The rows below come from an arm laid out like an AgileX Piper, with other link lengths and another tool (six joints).
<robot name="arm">
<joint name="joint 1" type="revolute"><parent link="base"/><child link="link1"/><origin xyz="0 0 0.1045" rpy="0 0 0"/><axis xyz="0 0 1"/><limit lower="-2.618" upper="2.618"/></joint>
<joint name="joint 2" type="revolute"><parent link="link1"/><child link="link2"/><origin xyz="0 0 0" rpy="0 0 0"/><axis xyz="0 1 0"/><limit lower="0" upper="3.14"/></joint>
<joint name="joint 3" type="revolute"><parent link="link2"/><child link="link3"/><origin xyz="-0.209 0 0.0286" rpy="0 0 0"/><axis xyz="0 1 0"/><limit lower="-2.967" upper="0"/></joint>
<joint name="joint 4" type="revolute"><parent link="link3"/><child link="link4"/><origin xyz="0.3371 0 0.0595" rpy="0 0 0"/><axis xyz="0.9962 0 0.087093"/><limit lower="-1.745" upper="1.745"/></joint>
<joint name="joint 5" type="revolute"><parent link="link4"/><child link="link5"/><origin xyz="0 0 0" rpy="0 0 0"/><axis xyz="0 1 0"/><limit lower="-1.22" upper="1.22"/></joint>
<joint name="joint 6" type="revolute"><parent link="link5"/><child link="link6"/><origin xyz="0.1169 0 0.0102" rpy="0 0 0"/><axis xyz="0.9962 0 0.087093"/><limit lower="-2.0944" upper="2.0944"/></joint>
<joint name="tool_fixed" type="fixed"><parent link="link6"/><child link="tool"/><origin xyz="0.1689 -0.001 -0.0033" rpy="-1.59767 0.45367 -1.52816"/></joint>
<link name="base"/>
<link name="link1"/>
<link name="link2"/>
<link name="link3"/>
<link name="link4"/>
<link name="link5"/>
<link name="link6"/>
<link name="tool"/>
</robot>
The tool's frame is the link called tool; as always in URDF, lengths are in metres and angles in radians.
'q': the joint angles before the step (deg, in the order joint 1, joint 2, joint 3, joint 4, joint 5, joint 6). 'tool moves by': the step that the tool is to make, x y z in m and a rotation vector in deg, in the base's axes. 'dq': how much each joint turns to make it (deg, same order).
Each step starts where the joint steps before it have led.
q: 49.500 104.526 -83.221 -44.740 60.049 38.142
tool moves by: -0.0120 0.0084 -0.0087 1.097 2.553 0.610
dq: 0.492 0.004 -0.010 3.201 0.009 -1.369
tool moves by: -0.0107 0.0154 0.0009 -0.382 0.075 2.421
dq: 2.181 -0.101 -0.011 0.009 0.223 -0.504
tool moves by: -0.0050 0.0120 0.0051 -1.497 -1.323 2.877
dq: 2.118 -0.022 0.037 -1.862 0.166 -0.460
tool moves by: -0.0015 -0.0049 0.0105 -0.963 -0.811 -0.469
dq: 0.495 -0.985 -0.016 -0.911 1.820 -0.004
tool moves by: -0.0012 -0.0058 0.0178 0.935 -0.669 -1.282
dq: -0.124 -2.317 0.020 0.271 1.606 0.008
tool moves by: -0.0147 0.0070 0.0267 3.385 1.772 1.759
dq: 0.115 -4.930 -0.013 4.874 0.913 -4.211
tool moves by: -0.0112 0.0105 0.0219 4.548 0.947 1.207
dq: 0.003 -3.892 -0.009 4.049 -0.355 -1.858
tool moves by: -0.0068 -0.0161 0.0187 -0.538 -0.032 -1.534
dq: 0.002 -2.956 0.130 -0.001 3.548 -0.655
